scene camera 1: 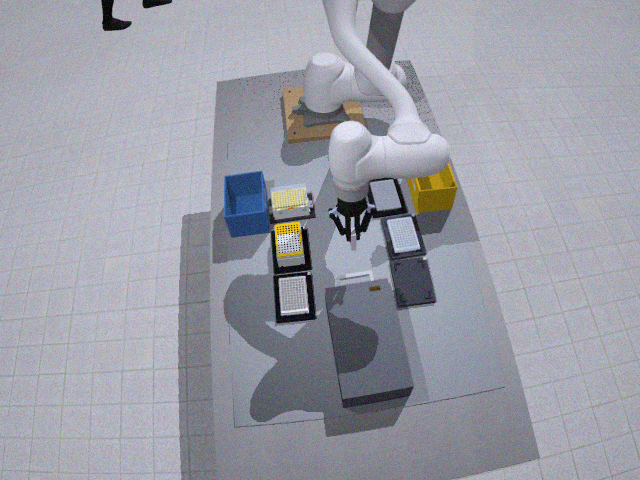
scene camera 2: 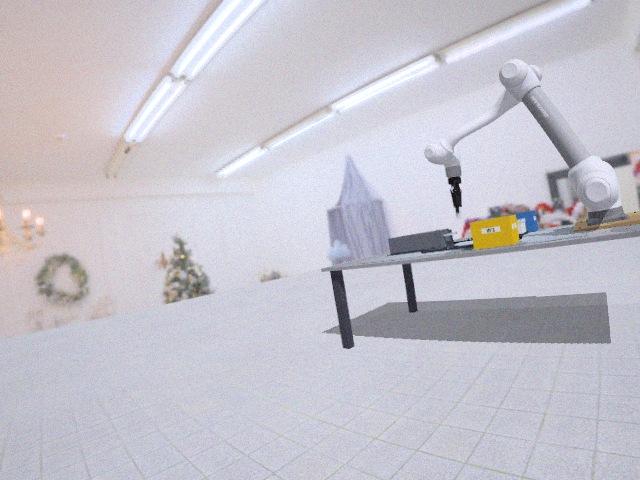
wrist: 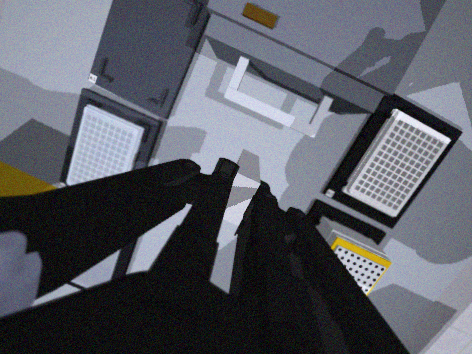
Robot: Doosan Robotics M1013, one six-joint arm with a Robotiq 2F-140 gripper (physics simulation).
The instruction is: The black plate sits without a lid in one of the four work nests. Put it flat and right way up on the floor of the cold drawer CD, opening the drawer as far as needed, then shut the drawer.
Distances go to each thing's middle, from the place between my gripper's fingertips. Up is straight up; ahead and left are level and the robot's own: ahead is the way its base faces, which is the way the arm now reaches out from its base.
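As for the yellow-and-white rack [scene camera 1: 289,244], my gripper is now 19 cm to the left of it and 11 cm past it, and it is also 10 cm above it.
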